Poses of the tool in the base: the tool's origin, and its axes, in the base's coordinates. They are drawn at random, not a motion.
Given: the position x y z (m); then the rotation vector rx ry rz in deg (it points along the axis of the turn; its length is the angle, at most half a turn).
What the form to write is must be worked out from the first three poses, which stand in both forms.
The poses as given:
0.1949 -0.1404 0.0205 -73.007 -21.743 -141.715
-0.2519 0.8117 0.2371 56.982 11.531 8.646
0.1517 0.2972 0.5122 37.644 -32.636 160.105
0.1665 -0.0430 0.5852 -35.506 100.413 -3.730
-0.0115 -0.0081 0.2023 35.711 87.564 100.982
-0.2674 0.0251 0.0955 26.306 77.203 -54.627
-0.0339 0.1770 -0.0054 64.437 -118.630 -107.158
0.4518 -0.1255 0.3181 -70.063 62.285 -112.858
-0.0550 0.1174 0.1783 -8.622 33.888 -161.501
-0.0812 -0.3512 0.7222 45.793 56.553 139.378
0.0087 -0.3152 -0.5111 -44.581 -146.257 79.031
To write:
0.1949 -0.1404 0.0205 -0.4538 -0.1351 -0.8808 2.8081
-0.2519 0.8117 0.2371 0.9695 0.1962 0.1471 1.0258
0.1517 0.2972 0.5122 0.2245 -0.1946 0.9548 2.9265
0.1665 -0.0430 0.5852 -0.3332 0.9422 -0.0350 1.8600
-0.0115 -0.0081 0.2023 0.2581 0.6329 0.7299 2.4146
-0.2674 0.0251 0.0955 0.2680 0.7865 -0.5565 1.7133
-0.0339 0.1770 -0.0054 0.3739 -0.6883 -0.6217 3.0083
0.4518 -0.1255 0.3181 -0.4775 0.4245 -0.7692 2.5607
-0.0550 0.1174 0.1783 -0.0522 0.2051 -0.9774 2.8840
-0.0812 -0.3512 0.7222 0.2912 0.3597 0.8865 2.7442
0.0087 -0.3152 -0.5111 -0.2590 -0.8498 0.4592 3.0040

